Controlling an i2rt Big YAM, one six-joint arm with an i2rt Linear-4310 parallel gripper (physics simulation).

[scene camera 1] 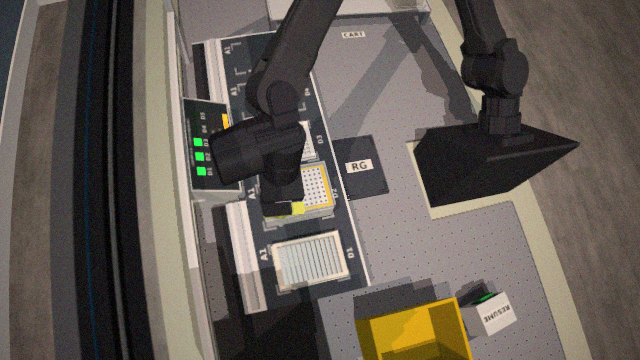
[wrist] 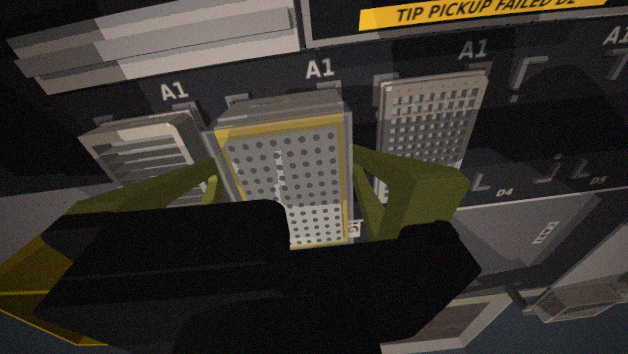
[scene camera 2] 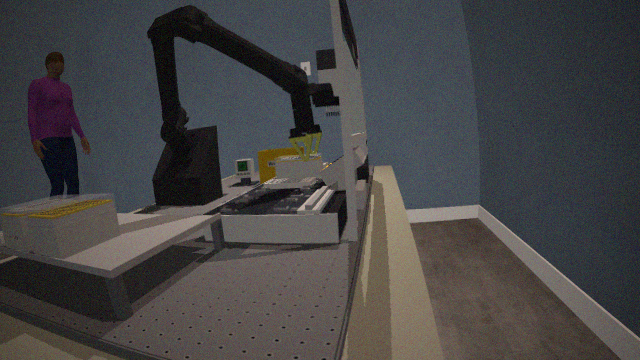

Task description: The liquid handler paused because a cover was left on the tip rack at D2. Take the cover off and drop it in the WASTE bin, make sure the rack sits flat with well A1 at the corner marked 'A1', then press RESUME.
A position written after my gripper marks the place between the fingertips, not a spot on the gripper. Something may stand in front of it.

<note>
I see my gripper [scene camera 1: 276, 194] and a yellow WASTE bin [wrist: 38, 267].
My gripper is seen too in the wrist view [wrist: 286, 157] and in scene camera 2 [scene camera 2: 310, 159].
</note>
